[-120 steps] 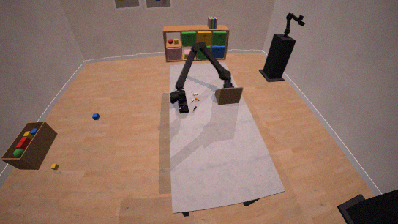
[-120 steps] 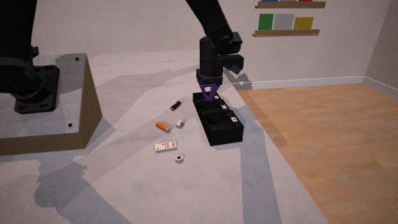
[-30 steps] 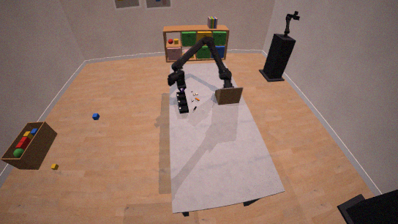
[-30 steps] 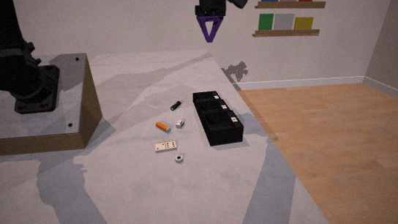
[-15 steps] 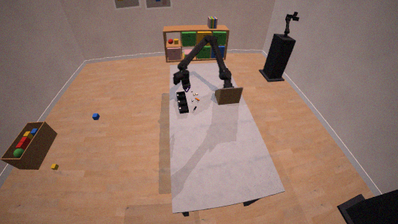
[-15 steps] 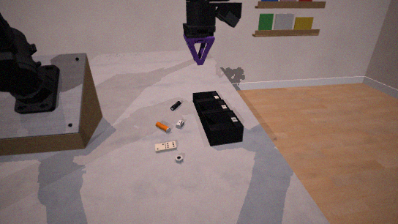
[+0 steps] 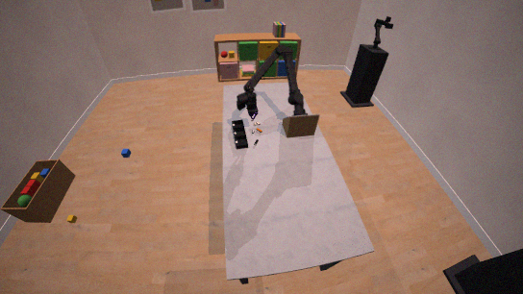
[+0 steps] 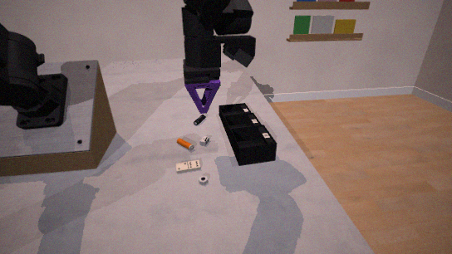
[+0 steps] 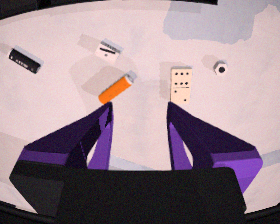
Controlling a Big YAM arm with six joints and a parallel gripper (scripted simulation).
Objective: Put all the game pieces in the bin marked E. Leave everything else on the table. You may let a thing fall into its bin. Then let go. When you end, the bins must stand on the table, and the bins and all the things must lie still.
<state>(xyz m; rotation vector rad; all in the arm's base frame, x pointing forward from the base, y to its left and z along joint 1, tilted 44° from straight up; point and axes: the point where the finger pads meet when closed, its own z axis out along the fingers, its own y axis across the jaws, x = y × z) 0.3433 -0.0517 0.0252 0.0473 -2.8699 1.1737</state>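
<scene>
Right now the cream domino is 11 cm below my hand, 5 cm to the right of it and 4 cm behind it. From my hand the other things lie so: grey metal nut: 12 cm below, 10 cm to the right, 1 cm behind; then black three-compartment bin tray: 10 cm below, 10 cm ahead, 6 cm to the left; then orange battery: 11 cm below, 5 cm behind, 3 cm to the left.
</scene>
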